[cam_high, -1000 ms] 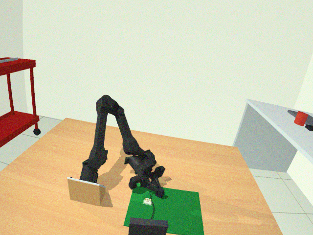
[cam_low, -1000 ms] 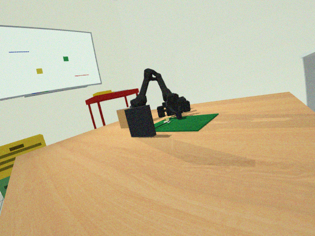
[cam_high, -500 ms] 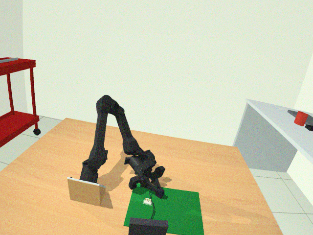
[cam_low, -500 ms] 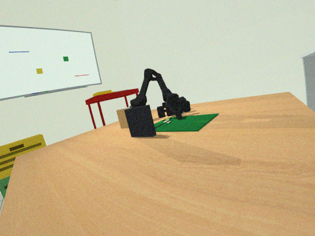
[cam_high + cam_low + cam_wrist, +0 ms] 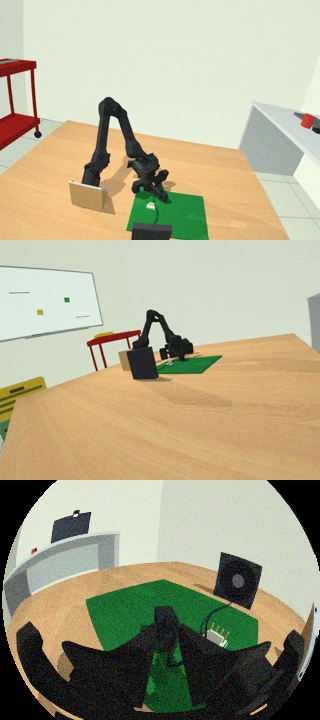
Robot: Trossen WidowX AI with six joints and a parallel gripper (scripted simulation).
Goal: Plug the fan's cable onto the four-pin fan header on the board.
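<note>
My gripper tip is now 10 mm above the dark plug. Also, from my gripper tip: fan (220 mm to the right, 60 mm behind, 20 mm above); green board (70 mm to the right, 50 mm below, 30 mm ahead); white four-pin header (50 mm to the right, 50 mm behind, 30 mm below).
</note>
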